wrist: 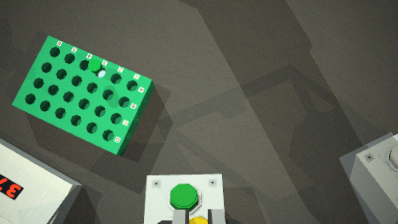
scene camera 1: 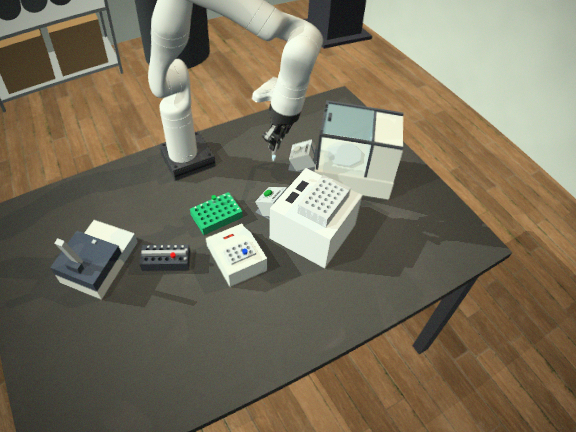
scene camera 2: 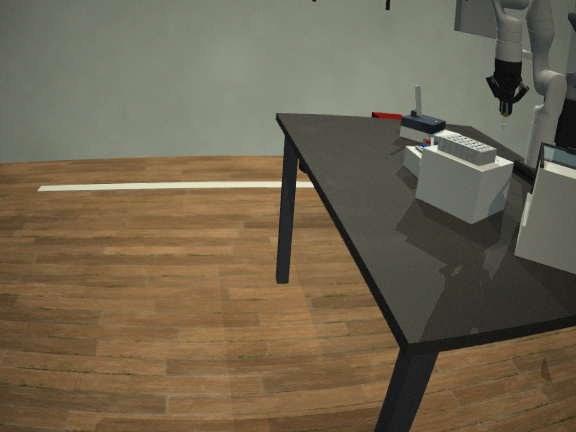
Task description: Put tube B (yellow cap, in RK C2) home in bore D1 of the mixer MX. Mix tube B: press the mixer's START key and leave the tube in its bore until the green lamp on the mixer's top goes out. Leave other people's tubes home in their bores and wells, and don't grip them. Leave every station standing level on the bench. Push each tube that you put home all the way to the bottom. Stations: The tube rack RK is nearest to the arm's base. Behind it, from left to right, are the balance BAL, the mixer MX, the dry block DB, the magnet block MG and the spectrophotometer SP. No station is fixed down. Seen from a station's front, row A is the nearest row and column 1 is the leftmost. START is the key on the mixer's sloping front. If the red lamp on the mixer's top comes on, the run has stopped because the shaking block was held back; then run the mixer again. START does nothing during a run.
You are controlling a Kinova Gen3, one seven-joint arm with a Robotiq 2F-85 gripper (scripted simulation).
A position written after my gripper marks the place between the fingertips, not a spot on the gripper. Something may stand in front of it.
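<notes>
You'd see my gripper (scene camera 2: 505,115), and there's a green rack RK (scene camera 1: 206,220), which also appears in the wrist view (wrist: 116,122). I can see a balance BAL (scene camera 1: 347,153), a dry block (scene camera 1: 224,246) and a magnet block (scene camera 1: 153,257), and the magnet block is out of frame in the wrist view. There's a spectrophotometer (scene camera 1: 93,259) as well, which shows in scene camera 2 (scene camera 2: 415,127) too, but in the wrist view the spectrophotometer is out of frame. The mixer MX (scene camera 1: 305,237) is visible to me in scene camera 2 (scene camera 2: 471,193) as well.
</notes>
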